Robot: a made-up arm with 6 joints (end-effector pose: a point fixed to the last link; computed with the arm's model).
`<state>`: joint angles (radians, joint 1 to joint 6).
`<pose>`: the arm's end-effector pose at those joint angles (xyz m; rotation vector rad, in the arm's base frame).
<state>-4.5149 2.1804 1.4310 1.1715 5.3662 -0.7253</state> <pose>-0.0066 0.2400 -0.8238 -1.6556 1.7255 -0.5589</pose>
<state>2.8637 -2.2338 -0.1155 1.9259 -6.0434 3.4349</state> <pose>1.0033 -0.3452 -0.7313 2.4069 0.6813 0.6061</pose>
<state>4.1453 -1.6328 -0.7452 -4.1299 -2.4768 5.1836</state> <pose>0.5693 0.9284 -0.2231 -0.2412 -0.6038 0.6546</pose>
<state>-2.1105 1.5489 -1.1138 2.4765 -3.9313 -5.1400</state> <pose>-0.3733 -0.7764 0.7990 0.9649 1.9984 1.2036</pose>
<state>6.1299 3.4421 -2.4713 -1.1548 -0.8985 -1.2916</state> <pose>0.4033 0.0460 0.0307 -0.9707 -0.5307 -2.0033</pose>
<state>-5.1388 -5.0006 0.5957 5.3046 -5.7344 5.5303</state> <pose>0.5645 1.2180 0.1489 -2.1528 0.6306 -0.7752</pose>
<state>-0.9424 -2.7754 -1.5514 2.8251 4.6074 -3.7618</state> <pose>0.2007 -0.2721 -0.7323 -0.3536 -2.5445 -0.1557</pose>
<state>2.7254 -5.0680 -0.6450 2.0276 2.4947 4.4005</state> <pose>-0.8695 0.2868 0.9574 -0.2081 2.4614 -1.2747</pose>
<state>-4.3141 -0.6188 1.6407 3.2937 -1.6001 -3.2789</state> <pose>-0.1383 0.2012 1.0165 -2.5097 1.3552 0.7324</pose>
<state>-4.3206 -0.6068 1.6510 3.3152 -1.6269 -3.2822</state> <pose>-0.1426 0.2101 1.0062 -2.5577 1.3758 0.7024</pose>
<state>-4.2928 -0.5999 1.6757 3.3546 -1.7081 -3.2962</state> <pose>-0.1532 0.2074 0.9864 -2.7032 1.3546 0.6235</pose>
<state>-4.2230 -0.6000 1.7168 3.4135 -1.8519 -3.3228</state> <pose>-0.1687 0.1885 0.9582 2.7684 -1.1731 -0.4372</pose>
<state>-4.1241 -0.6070 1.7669 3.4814 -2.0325 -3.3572</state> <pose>-0.1816 0.1562 0.9296 2.7161 -0.8732 -0.1898</pose>
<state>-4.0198 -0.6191 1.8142 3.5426 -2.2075 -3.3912</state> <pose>-0.1860 0.1208 0.9079 2.6447 -0.5782 0.0407</pose>
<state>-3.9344 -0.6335 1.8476 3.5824 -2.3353 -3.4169</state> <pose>-0.1831 0.0926 0.8959 2.5829 -0.3579 0.2054</pose>
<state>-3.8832 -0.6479 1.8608 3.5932 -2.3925 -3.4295</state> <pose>-0.1772 0.0751 0.8933 2.5632 -0.2476 0.2782</pose>
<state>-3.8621 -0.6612 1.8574 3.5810 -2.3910 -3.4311</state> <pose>-0.1713 0.0658 0.8972 2.5869 -0.2267 0.2748</pose>
